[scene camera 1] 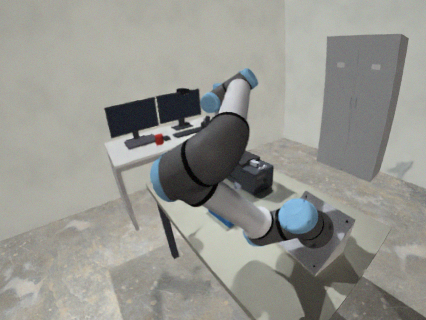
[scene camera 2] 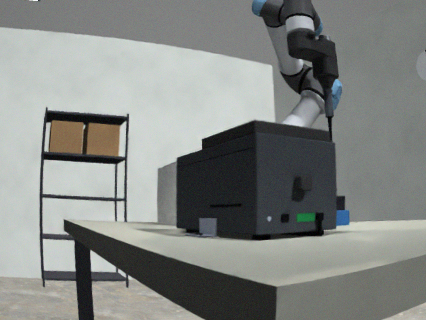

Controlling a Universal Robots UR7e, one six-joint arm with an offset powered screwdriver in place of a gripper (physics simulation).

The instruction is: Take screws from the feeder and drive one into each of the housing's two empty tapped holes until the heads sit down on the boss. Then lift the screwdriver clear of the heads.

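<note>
The screw feeder (scene camera 1: 257,176) (scene camera 2: 295,175) is a dark box on the table. My screwdriver (scene camera 2: 330,131) points straight down in scene camera 2, with its thin tip passing behind the feeder's top right edge. The arm hides the screwdriver in scene camera 1. Whether a screw is on the tip cannot be seen. A blue fixture (scene camera 1: 220,219) (scene camera 2: 342,217) shows in part, below the arm in scene camera 1 and right of the feeder in scene camera 2. The housing and its holes are hidden behind the arm in scene camera 1.
The arm's base stands on a grey block (scene camera 1: 320,257) on the table (scene camera 1: 225,265) (scene camera 2: 210,255). A desk (scene camera 1: 125,156) with two monitors and a red mug (scene camera 1: 159,139) stands behind. A grey cabinet (scene camera 1: 357,105) and a shelf rack (scene camera 2: 42,200) with boxes stand farther off.
</note>
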